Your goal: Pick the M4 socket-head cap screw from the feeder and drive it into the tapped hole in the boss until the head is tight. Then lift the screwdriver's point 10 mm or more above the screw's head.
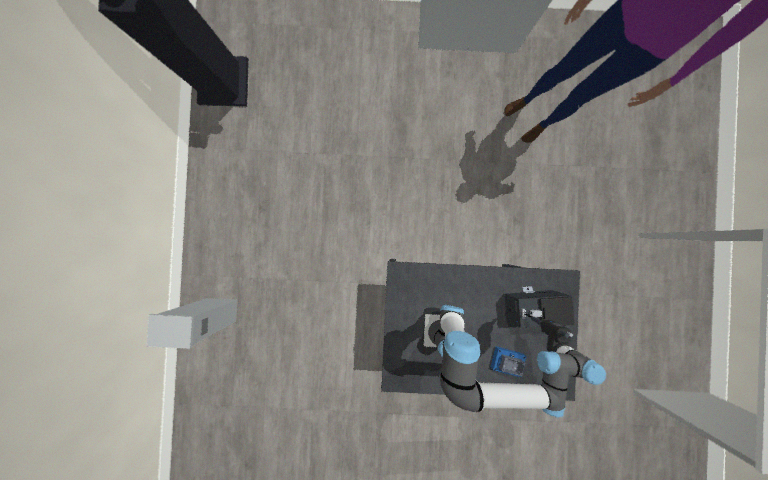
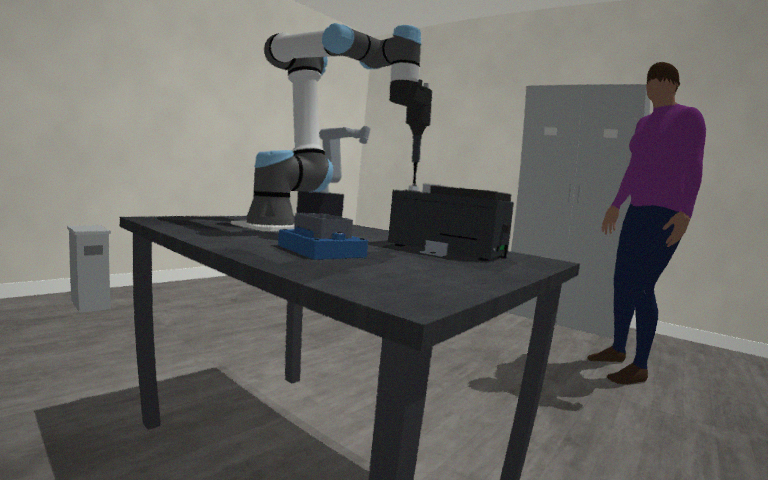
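My screwdriver (image 1: 527, 315) (image 2: 414, 182) points down, with its thin tip at the light pick-up part on top of the black feeder (image 1: 557, 310) (image 2: 450, 217). The tip appears to touch or nearly touch that part. The M4 screw is too small to make out, so whether the tip holds one cannot be told. A blue fixture (image 1: 499, 358) (image 2: 322, 249) with a grey block (image 1: 512, 365) (image 2: 323, 225) on it stands on the table, apart from the feeder. A small round blue boss (image 2: 338, 235) shows beside the block; its tapped hole cannot be made out.
The dark table (image 1: 436, 283) (image 2: 453, 288) carries the arm's base, the fixture and the feeder. A person (image 1: 651, 33) (image 2: 668, 164) stands on the floor beyond the table. A grey cabinet (image 1: 475, 25) (image 2: 566, 169) stands at the wall, and a grey bin (image 1: 169, 330) (image 2: 90, 277) stands off to the left.
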